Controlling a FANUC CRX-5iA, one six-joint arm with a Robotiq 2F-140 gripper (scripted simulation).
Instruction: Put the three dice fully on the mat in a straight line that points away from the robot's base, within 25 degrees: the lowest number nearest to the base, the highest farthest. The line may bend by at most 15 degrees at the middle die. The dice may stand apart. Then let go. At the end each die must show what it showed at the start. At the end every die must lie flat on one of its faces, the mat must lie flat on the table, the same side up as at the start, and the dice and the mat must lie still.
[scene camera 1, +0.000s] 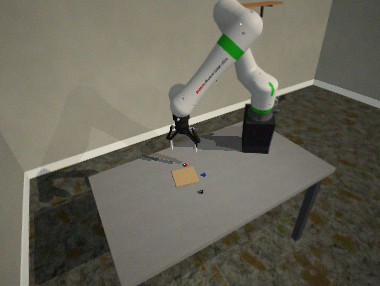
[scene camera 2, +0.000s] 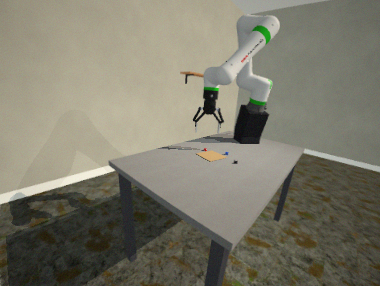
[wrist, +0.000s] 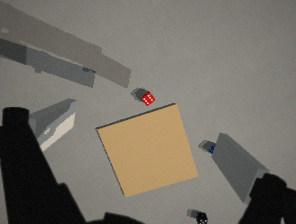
In view: the gripper (wrist: 146, 129) and a tan mat (wrist: 149, 151).
